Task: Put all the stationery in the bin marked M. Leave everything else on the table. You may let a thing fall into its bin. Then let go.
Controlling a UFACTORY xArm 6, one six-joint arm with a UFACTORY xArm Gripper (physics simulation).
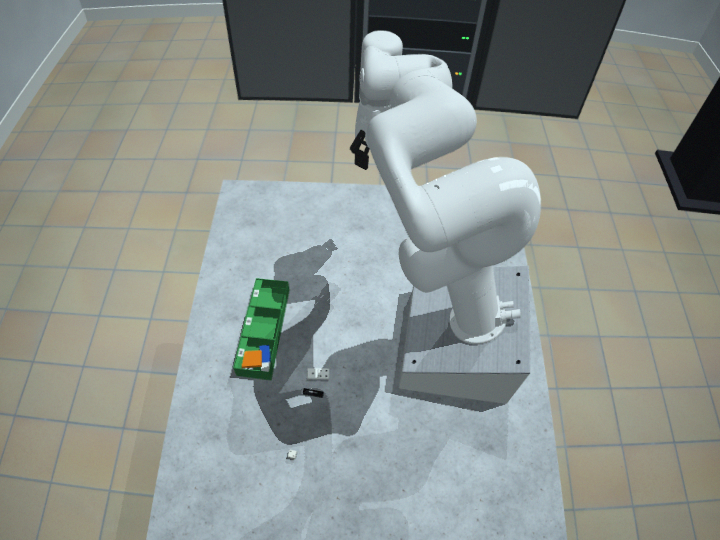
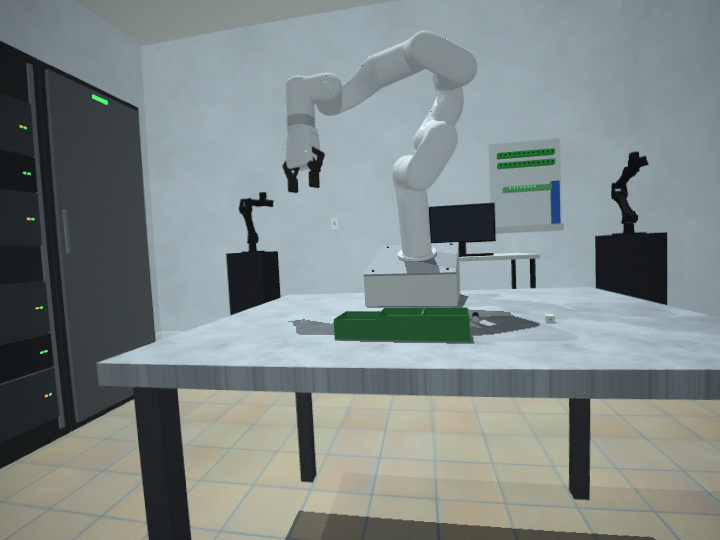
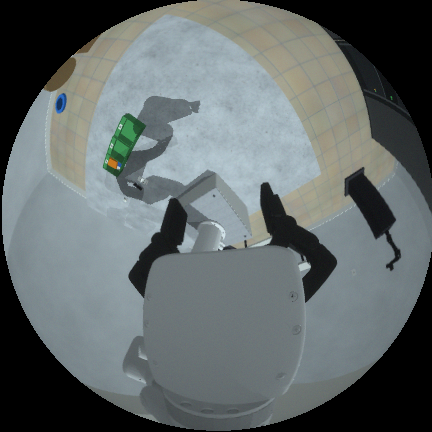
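Pixels of known places: gripper, fingertip midpoint: point(image 2: 303, 190) point(image 3: 219, 199); arm's base at its link origin: point(image 1: 478, 319) point(image 2: 417, 254) point(image 3: 211, 230).
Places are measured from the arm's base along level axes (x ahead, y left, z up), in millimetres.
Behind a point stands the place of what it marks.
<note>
The bin marked M point(image 1: 253, 374) {x 496, y 114, z -124 mm} is the near compartment of a green three-part bin row point(image 2: 401, 328) {x 534, y -9, z -124 mm} point(image 3: 133, 142) {x 449, y -66, z -120 mm}. In it lie an orange flat block-like thing point(image 1: 251, 358) {x 505, y 78, z -117 mm} point(image 3: 113, 163) {x 496, y 73, z -116 mm}, a blue thing point(image 1: 265, 352) {x 477, y 55, z -126 mm} point(image 3: 119, 165) {x 469, y 74, z -126 mm} partly under it, and a white thing point(image 1: 265, 366) {x 471, y 91, z -126 mm}. A white domino-like block with dots point(image 1: 318, 374) {x 348, y 94, z -139 mm} point(image 3: 143, 180) {x 343, y 88, z -139 mm} and a small black thing point(image 1: 312, 392) {x 356, y 143, z -132 mm} point(image 3: 135, 185) {x 365, y 137, z -133 mm} lie on the table beside that bin. A small white cube point(image 1: 291, 454) {x 387, y 291, z -130 mm} point(image 2: 550, 318) {x 394, y 287, z -136 mm} point(image 3: 125, 200) {x 380, y 284, z -130 mm} lies farther off. My gripper point(image 2: 303, 187) {x 256, y -287, z 195 mm} point(image 3: 219, 199) {x 256, y -287, z 195 mm} is open and empty, high up and away from them.
The other two compartments, in the middle point(image 1: 259, 327) {x 504, y -17, z -139 mm} and at the far end point(image 1: 268, 297) {x 495, y -104, z -139 mm}, show no things inside. The arm's base block point(image 1: 459, 383) {x 34, y 126, z -66 mm} point(image 2: 411, 290) {x 147, y -13, z -100 mm} stands on the table point(image 1: 360, 482) {x 236, y 337, z -146 mm} point(image 2: 232, 349) {x 609, y -310, z -146 mm}. Dark cabinets point(image 1: 290, 52) point(image 2: 93, 244) stand beyond the table.
</note>
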